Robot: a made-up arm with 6 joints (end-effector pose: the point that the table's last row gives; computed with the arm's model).
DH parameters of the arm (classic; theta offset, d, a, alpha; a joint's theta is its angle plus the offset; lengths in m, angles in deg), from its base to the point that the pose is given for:
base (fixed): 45 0 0.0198 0
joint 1: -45 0.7 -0.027 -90
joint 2: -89.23 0 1.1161 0
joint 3: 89.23 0.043 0.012 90
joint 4: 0 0.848 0.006 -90
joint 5: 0 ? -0.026 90
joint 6: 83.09 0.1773 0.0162 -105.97
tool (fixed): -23.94 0.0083 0 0
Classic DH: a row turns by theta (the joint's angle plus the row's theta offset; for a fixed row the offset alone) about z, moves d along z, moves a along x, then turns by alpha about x.
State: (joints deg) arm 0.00 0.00 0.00 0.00 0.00 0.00
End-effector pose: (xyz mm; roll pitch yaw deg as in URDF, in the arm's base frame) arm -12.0 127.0 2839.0 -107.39 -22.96 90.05
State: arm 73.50 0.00 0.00 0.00 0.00 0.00
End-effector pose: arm -101.8 21.2 2839.0 -107.39 -22.96 163.55
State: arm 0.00 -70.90 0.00 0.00 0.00 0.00
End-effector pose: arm -2033.9 127.0 1400.9 -179.68 -7.29 111.83
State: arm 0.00 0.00 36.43 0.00 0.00 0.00
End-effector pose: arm 598.3 127.0 2647.4 -68.66 -18.32 75.92
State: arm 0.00 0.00 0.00 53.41 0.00 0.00
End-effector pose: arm -57.7 77.9 2839.0 -107.39 -22.96 143.46
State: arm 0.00 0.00 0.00 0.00 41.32 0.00
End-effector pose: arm 111.5 127.0 2816.6 -63.70 -17.07 74.41
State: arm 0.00 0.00 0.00 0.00 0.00 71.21
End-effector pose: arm -24.1 109.8 2839.0 -107.39 -22.96 161.26
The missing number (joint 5, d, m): 0.053
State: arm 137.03 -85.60 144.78 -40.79 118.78 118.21
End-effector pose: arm 310.8 -203.6 1060.9 47.15 -2.09 83.02
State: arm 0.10 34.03 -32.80 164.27 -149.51 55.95
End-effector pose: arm 678.5 -9.6 2290.6 95.94 45.30 -148.08
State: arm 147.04 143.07 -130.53 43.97 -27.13 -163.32
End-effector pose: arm -639.3 425.8 788.7 -86.62 -18.36 108.27
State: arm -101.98 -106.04 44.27 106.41 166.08 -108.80
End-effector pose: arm 452.6 1688.2 679.5 122.88 -9.15 -142.25
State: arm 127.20 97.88 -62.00 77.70 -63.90 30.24
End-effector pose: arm -823.2 1295.6 1303.8 -174.29 -19.00 -29.59
